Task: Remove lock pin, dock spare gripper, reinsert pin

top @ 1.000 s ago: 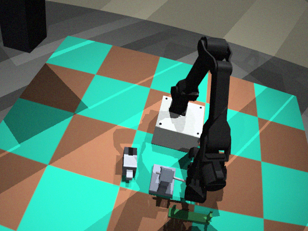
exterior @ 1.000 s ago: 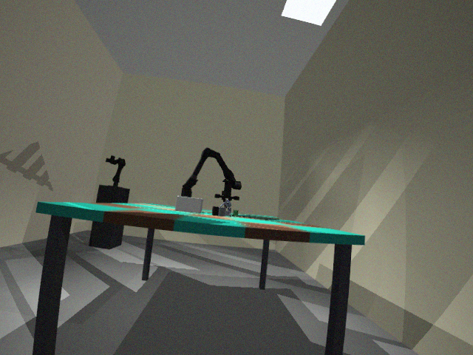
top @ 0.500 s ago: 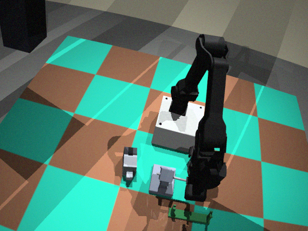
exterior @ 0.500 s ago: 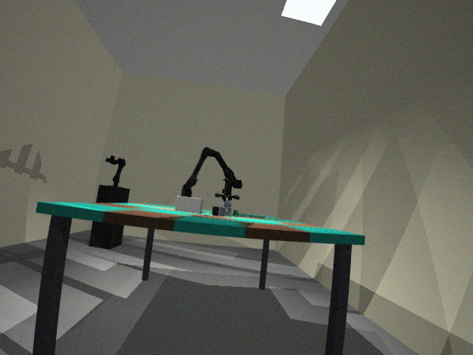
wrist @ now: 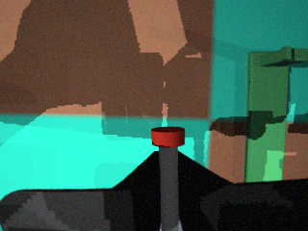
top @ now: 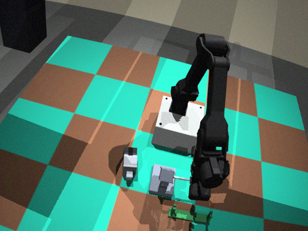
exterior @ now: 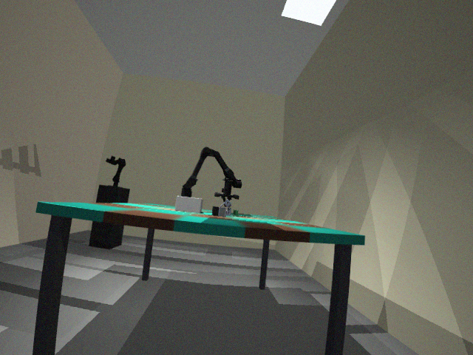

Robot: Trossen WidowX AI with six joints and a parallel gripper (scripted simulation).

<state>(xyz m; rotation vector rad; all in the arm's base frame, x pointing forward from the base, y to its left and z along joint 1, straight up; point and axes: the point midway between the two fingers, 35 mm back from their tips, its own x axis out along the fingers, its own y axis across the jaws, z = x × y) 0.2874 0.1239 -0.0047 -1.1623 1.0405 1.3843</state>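
The green holder is 90 mm ahead of my gripper tip, 40 mm below it and 10 mm to the left of it. From my gripper tip the other things lie so: grey socket mount: 110 mm to the right; then spare gripper: 230 mm to the right, 30 mm below, 20 mm behind.
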